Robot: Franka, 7 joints.
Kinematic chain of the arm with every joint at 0, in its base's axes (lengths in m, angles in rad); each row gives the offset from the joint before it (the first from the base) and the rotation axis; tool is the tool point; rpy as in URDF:
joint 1: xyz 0 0 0.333 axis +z
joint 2: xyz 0 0 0 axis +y
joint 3: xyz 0 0 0.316 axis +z
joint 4: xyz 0.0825 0 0 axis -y
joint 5: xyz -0.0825 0 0.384 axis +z
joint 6: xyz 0 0 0 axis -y
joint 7: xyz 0.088 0 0 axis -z
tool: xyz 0 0 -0.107 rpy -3.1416 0 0
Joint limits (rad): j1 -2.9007..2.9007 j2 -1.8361..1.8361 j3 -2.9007..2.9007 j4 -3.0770..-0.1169 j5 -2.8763..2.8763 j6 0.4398..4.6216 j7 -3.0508..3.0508
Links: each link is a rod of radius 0.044 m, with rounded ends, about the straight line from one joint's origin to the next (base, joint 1, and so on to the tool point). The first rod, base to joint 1, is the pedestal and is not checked.
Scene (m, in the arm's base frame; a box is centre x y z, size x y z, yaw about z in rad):
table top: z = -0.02
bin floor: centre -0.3 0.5 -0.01 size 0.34 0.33 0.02 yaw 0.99
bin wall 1: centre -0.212 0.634 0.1 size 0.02 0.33 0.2 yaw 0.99
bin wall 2: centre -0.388 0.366 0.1 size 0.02 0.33 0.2 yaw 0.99
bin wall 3: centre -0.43 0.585 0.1 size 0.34 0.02 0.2 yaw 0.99
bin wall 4: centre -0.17 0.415 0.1 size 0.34 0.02 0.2 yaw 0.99
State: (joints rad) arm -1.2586 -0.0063 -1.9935 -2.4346 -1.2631 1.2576 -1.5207
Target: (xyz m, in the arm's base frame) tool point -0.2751 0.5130 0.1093
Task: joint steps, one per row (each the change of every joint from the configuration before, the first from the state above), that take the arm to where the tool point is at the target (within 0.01 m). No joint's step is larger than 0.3 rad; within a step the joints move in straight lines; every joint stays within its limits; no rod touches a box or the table.
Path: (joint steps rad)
1: -0.1280 -0.2258 -0.2279 0.2484 -0.0803 0.0729 0.0000
2: -0.1281 -0.2258 -0.2279 0.2484 -0.0803 0.0729 0.0000
3: 0.0082 -0.2050 -0.0348 0.0485 -0.0305 0.0798 0.0000
4: 0.0082 -0.2050 -0.0347 0.0486 -0.0305 0.0797 0.0000

